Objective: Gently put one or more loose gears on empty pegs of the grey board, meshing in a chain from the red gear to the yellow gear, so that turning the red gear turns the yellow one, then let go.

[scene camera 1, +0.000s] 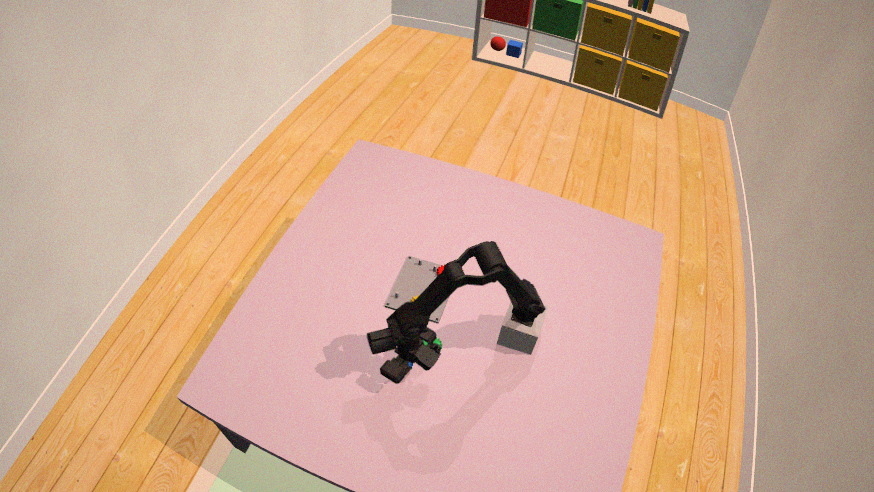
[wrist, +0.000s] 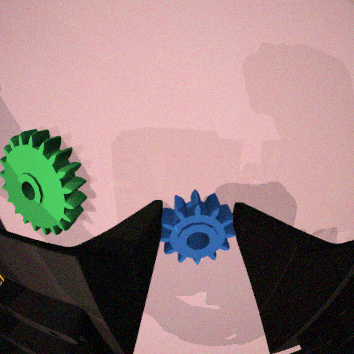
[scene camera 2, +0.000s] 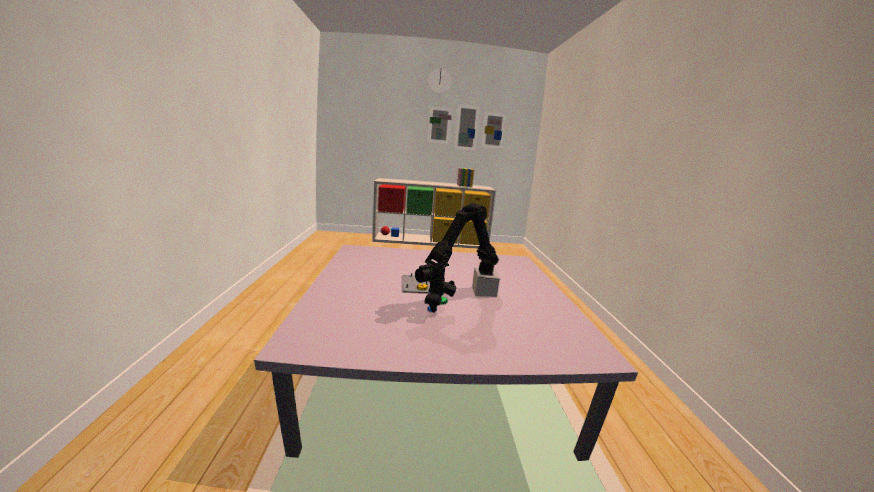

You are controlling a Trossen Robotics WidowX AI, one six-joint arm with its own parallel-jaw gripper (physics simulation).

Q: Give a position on a blue gear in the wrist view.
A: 195,229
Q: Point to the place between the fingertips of my gripper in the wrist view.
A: At 198,208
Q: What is my gripper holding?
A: A blue gear.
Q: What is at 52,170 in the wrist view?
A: A green gear.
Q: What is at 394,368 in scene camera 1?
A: My gripper.
